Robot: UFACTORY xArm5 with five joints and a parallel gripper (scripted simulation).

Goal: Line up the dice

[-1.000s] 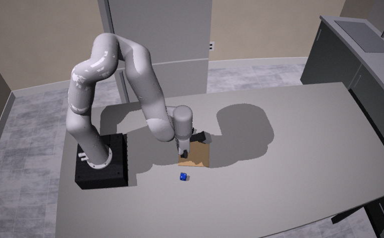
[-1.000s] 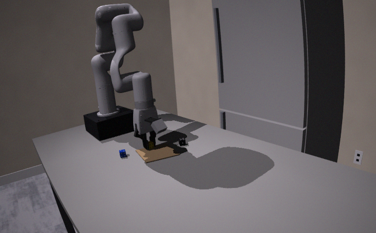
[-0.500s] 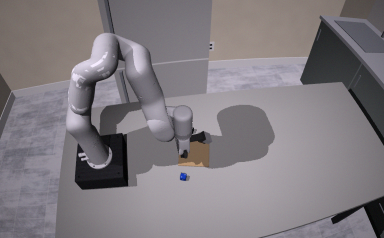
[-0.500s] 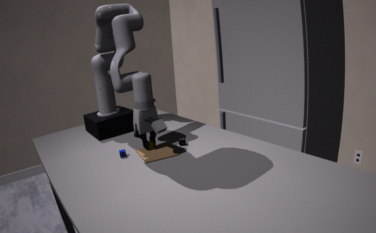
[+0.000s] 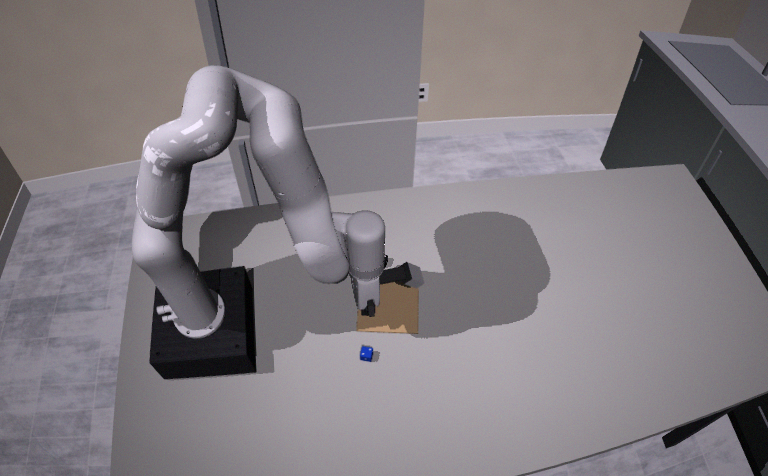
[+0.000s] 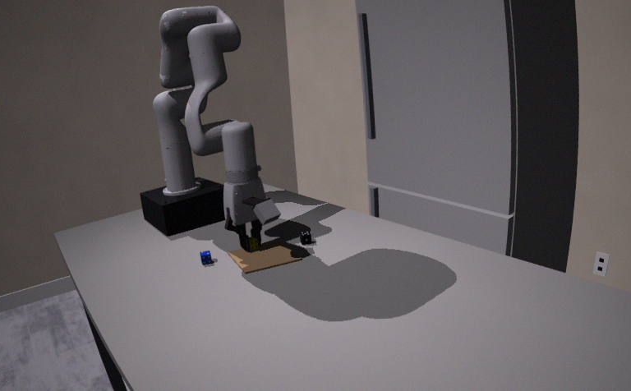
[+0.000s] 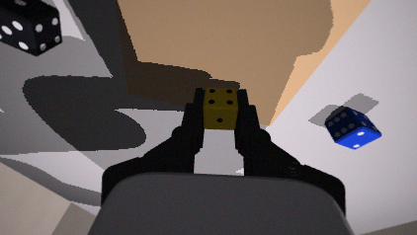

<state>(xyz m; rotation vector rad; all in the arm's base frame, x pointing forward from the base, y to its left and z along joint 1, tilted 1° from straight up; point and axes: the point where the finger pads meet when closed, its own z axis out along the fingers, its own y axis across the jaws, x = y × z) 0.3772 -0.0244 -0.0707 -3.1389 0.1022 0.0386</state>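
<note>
Right now the yellow die is 10 mm below my hand. From my hand the other things lie so: black die (70 mm ahead, 120 mm to the left, 20 mm below); then blue die (30 mm behind, 120 mm to the right, 20 mm below); then mat (50 mm ahead, 30 mm below).
</note>
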